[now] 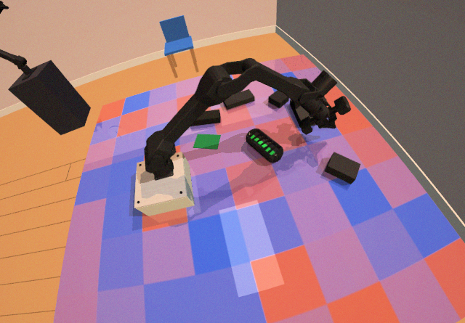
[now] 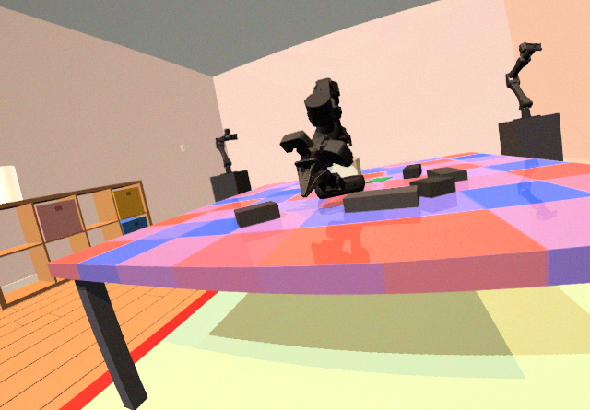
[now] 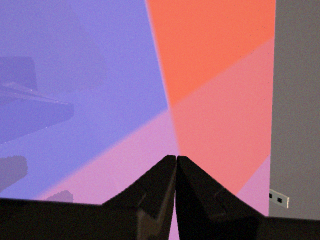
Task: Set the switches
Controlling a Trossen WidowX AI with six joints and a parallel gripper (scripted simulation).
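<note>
Now: the flat green square 480 mm behind my gripper tip, 160 mm to the left of it and 50 mm below it. Also, from my gripper tip: small cube (270 mm to the left, 110 mm behind, 40 mm below).
</note>
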